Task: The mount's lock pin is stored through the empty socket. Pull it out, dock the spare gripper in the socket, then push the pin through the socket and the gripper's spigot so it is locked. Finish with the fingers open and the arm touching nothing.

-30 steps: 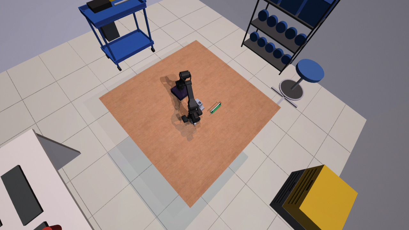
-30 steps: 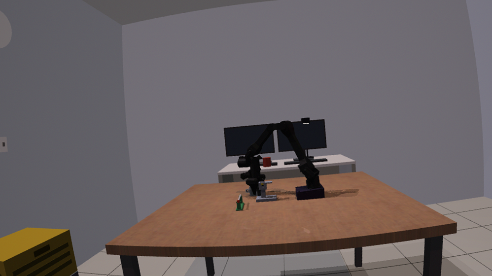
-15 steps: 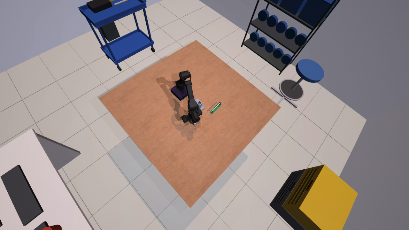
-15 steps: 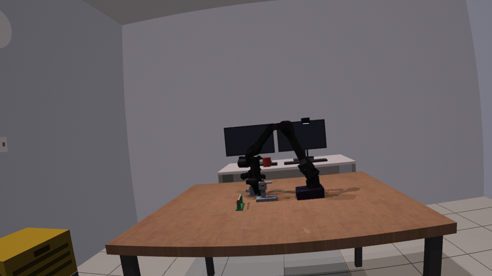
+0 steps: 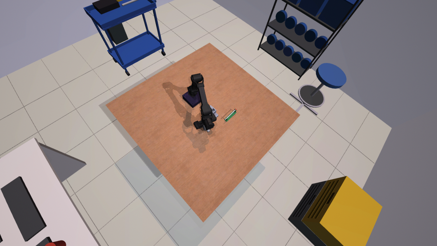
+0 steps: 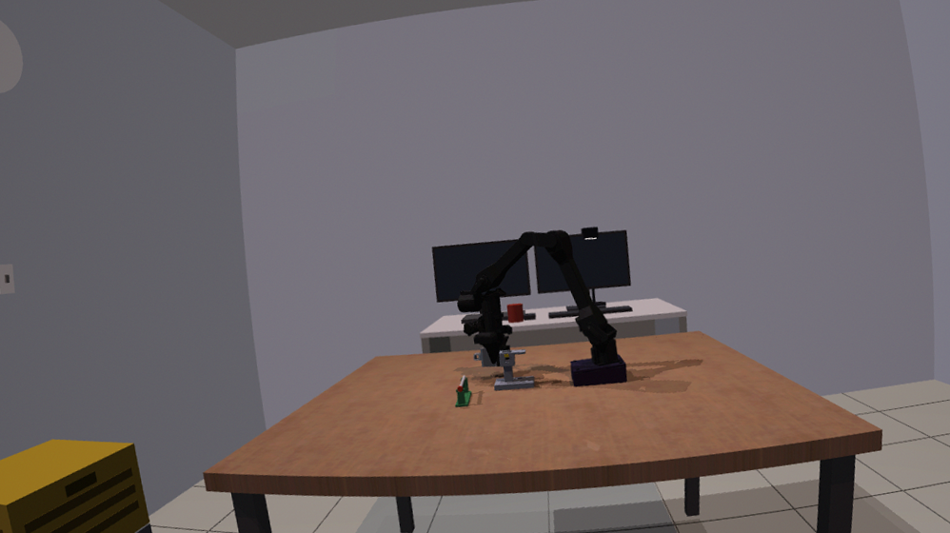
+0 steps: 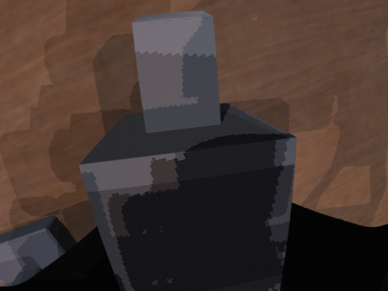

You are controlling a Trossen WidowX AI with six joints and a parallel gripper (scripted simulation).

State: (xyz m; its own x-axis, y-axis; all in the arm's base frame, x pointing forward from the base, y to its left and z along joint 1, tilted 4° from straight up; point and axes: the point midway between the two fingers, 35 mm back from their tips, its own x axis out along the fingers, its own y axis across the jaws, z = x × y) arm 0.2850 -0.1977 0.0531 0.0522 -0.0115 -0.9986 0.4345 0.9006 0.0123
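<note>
Right now the grey mount is 30 mm behind my gripper tip, 150 mm to the left of it and 10 mm above it. Round my gripper tip: spare gripper 10 mm ahead, 10 mm to the right, 20 mm above; then green pin cradle 120 mm ahead, 240 mm to the left, 20 mm below.
</note>
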